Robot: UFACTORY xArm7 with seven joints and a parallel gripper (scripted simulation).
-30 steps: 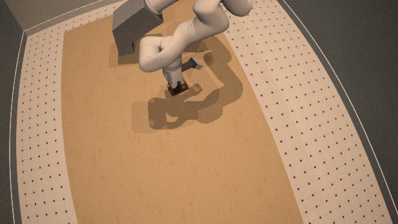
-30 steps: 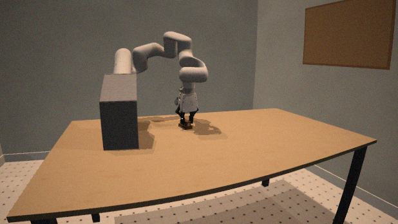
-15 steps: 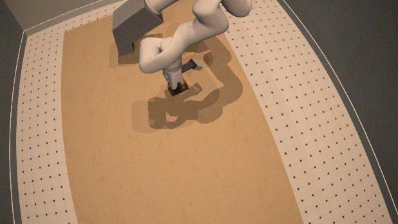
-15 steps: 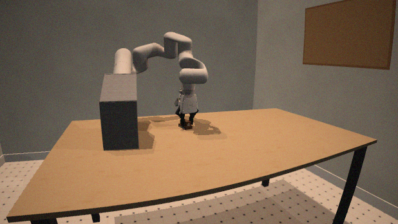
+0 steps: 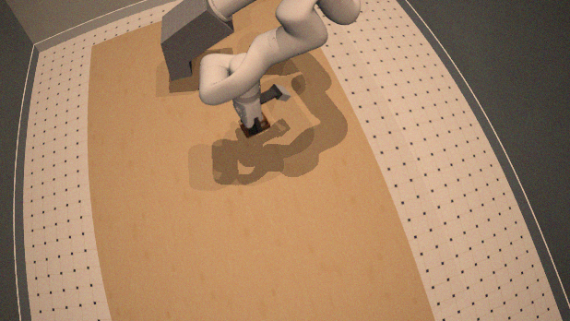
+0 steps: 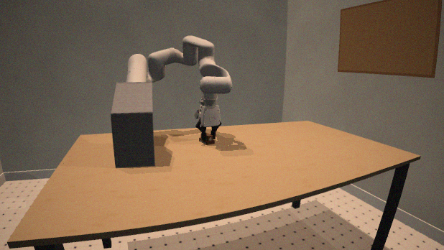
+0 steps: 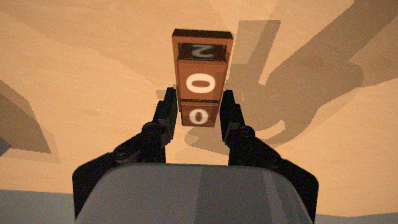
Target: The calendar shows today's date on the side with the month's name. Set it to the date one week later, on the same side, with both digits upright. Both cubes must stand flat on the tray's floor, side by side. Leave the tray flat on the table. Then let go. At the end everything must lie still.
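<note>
My hand is 1 cm past the brown tray, 2 cm to the right of it and 3 cm above it.
</note>
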